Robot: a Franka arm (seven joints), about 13 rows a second.
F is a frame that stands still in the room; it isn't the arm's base.
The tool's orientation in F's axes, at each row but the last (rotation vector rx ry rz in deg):
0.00 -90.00 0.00
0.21 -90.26 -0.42
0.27 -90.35 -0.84
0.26 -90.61 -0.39
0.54 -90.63 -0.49
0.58 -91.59 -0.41
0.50 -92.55 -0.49
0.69 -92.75 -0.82
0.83 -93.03 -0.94
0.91 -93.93 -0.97
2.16 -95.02 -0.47
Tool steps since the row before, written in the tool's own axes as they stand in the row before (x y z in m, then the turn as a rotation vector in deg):
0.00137 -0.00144 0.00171 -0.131 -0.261 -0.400
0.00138 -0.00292 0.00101 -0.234 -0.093 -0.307
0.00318 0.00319 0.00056 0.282 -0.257 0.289
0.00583 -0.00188 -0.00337 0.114 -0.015 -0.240
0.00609 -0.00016 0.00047 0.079 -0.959 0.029
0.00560 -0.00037 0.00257 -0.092 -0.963 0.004
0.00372 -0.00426 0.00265 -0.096 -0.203 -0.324
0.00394 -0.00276 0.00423 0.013 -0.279 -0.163
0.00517 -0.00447 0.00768 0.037 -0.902 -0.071
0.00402 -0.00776 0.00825 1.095 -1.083 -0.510
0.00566 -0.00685 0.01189 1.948 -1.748 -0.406
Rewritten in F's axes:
-0.00171 -0.00144 0.00137 0.400 -0.261 -0.131
-0.00102 -0.00293 0.00135 0.308 -0.092 -0.233
-0.00056 0.00315 0.00322 -0.292 -0.259 0.277
0.00331 -0.00193 0.00585 0.239 -0.016 0.116
-0.00054 -0.00023 0.00608 -0.029 -0.960 0.068
-0.00272 -0.00044 0.00552 0.001 -0.962 -0.103
-0.00281 -0.00430 0.00355 0.328 -0.202 -0.084
-0.00442 -0.00282 0.00369 0.162 -0.279 0.016
-0.00795 -0.00456 0.00467 0.068 -0.903 0.023
-0.00851 -0.00783 0.00328 0.434 -1.106 1.105
-0.01220 -0.00722 0.00440 0.269 -1.798 1.926

